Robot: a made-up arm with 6 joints. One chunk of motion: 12 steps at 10 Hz.
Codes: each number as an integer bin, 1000 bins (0 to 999) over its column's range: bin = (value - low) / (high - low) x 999, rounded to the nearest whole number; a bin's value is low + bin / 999 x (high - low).
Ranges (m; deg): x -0.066..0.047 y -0.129..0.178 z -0.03..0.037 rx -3.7..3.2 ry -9..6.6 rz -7..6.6
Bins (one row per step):
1: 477 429 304 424 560 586
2: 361 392 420 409 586 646
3: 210 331 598 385 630 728
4: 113 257 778 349 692 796
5: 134 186 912 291 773 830
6: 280 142 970 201 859 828
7: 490 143 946 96 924 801
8: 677 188 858 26 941 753
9: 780 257 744 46 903 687
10: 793 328 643 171 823 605
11: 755 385 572 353 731 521
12: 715 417 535 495 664 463
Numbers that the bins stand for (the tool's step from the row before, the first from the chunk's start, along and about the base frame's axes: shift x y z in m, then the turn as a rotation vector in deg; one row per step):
1: -0.01205 0.00283 -0.00961 -0.771 -0.255 0.978
2: -0.02517 -0.00854 -0.00183 -0.875 0.151 1.794
3: -0.04225 -0.02728 0.01011 -1.041 0.838 2.911
4: -0.05322 -0.05002 0.02218 -1.289 1.806 3.836
5: -0.05084 -0.07184 0.03117 -1.690 3.071 4.299
6: -0.03433 -0.08536 0.03506 -2.312 4.414 4.272
7: -0.01057 -0.08506 0.03345 -3.037 5.429 3.905
8: 0.01058 -0.07123 0.02754 -3.520 5.694 3.251
9: 0.02223 -0.05002 0.01990 -3.382 5.101 2.353
10: 0.02370 -0.02820 0.01312 -2.519 3.852 1.236
11: 0.01940 -0.01069 0.00836 -1.262 2.415 0.093
12: 0.01488 -0.00085 0.00588 -0.281 1.369 -0.697

